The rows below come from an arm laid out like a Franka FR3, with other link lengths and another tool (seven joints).
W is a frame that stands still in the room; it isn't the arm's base.
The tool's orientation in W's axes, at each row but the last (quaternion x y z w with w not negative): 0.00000 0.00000 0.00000 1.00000; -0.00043 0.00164 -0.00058 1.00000; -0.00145 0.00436 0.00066 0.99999; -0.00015 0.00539 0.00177 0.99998; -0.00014 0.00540 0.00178 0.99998; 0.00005 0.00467 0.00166 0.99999; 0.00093 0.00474 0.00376 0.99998; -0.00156 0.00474 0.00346 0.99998; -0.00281 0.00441 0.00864 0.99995
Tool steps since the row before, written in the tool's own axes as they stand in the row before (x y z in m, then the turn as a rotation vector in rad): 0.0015 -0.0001 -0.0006 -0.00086 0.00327 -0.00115; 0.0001 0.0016 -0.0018 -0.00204 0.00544 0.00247; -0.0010 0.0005 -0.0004 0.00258 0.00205 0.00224; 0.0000 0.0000 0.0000 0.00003 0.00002 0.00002; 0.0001 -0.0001 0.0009 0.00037 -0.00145 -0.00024; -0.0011 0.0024 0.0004 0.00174 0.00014 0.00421; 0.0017 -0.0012 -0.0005 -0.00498 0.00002 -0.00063; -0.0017 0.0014 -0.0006 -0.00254 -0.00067 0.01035; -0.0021 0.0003 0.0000 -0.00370 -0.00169 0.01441
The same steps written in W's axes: 0.0015 -0.0001 -0.0006 -0.00086 0.00327 -0.00115; 0.0001 0.0016 -0.0018 -0.00203 0.00544 0.00247; -0.0010 0.0005 -0.0004 0.00260 0.00206 0.00221; 0.0000 0.0000 0.0000 0.00003 0.00002 0.00002; 0.0001 -0.0001 0.0009 0.00037 -0.00145 -0.00024; -0.0011 0.0024 0.0004 0.00178 0.00015 0.00419; 0.0017 -0.0012 -0.0005 -0.00499 -0.00002 -0.00058; -0.0017 0.0014 -0.0006 -0.00244 -0.00065 0.01038; -0.0021 0.0003 0.0000 -0.00354 -0.00167 0.01445
